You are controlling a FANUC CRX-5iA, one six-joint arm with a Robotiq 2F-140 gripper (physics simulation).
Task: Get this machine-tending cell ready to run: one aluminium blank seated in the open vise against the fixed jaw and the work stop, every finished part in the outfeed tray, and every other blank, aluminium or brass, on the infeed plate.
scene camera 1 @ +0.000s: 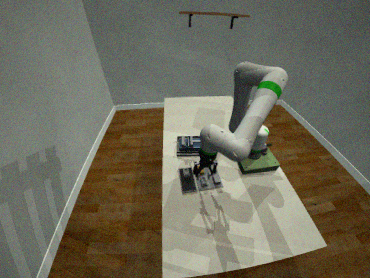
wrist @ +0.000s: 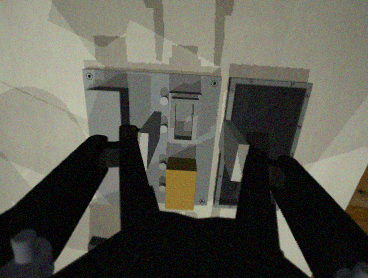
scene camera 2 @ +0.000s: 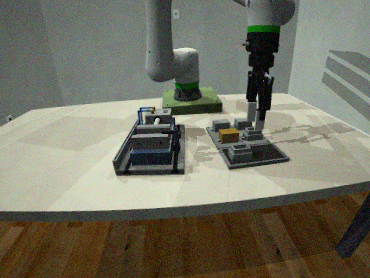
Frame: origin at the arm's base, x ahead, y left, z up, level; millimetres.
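Seen in the pictures: gripper, fingertip midpoint: [scene camera 1: 202,178] [wrist: 190,129] [scene camera 2: 254,125]; arm's base, origin of the base link: [scene camera 1: 251,152] [scene camera 2: 187,96].
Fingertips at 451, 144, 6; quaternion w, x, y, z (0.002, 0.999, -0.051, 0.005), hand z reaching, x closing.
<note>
Offsets run from my fingertips to a thing's top centre, as dx, dy, dz. "spot": to the spot under its first point.
My gripper [scene camera 1: 206,170] [scene camera 2: 255,117] [wrist: 190,129] is partly open and empty, pointing down over the infeed plate {-52, -40, -52} [scene camera 2: 215,135] [wrist: 145,84]. A grey finished part {-8, +3, -17} [scene camera 2: 252,134] [wrist: 184,120] with a pocket lies on that plate, near the fingers. The brass blank {-11, -88, -16} [scene camera 2: 228,135] [wrist: 180,189] is on the plate beside it. Two aluminium blanks {-102, -83, -16} [scene camera 2: 221,124] {-97, +7, -16} [scene camera 2: 243,122] are at the plate's back; one [wrist: 104,112] shows at left in the wrist view. Another finished part {+92, -92, -19} [scene camera 2: 240,152] lies in the outfeed tray [scene camera 2: 260,163] [wrist: 306,100]. The vise {-34, -335, +39} [scene camera 1: 189,144] [scene camera 2: 151,142] stands apart; its jaw gap is partly hidden.
The dark tray adjoins the infeed plate. Small locating pins {-32, +22, -44} [wrist: 164,100] stand on the plate beside the parts. Blue tubing {spot: -153, -377, +19} [scene camera 2: 141,115] and a light rod {-51, -327, +26} [scene camera 2: 157,121] are at the vise's back. The green robot base [scene camera 1: 260,162] [scene camera 2: 210,104] stands behind on the table.
</note>
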